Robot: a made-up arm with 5 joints.
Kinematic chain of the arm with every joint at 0, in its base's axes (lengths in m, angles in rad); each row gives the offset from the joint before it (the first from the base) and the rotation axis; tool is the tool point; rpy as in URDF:
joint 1: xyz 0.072 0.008 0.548 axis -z
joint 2: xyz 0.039 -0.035 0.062 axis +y
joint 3: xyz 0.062 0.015 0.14 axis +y
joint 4: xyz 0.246 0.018 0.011 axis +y
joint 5: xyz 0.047 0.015 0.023 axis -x
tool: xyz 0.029 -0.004 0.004 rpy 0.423 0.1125 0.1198
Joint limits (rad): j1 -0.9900..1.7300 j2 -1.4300..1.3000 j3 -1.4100..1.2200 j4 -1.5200..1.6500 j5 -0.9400..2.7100
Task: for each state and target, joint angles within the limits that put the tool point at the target. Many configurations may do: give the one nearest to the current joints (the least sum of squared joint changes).
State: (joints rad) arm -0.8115 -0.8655 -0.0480 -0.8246 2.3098
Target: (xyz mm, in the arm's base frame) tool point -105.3 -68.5 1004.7
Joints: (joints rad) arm -0.5041 -1.1642 -0.6113 -0.4862 2.3166
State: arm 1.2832 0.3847 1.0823 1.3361 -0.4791
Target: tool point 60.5 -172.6 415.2
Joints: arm 1.6765 0.4128 0.8866 1.2256 -0.4748
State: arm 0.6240 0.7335 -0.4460 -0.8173 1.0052
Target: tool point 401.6 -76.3 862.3
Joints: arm 0.2922 0.3014 -0.5236 -1.4679 1.0003
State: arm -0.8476 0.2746 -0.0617 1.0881 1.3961
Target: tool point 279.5 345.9 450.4
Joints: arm -0.9792 0.7155 -0.0342 0.9817 1.3913
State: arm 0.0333 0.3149 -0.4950 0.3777 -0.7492
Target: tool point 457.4 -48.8 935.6
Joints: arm 0.1653 0.3337 -1.0038 0.2565 -0.6612
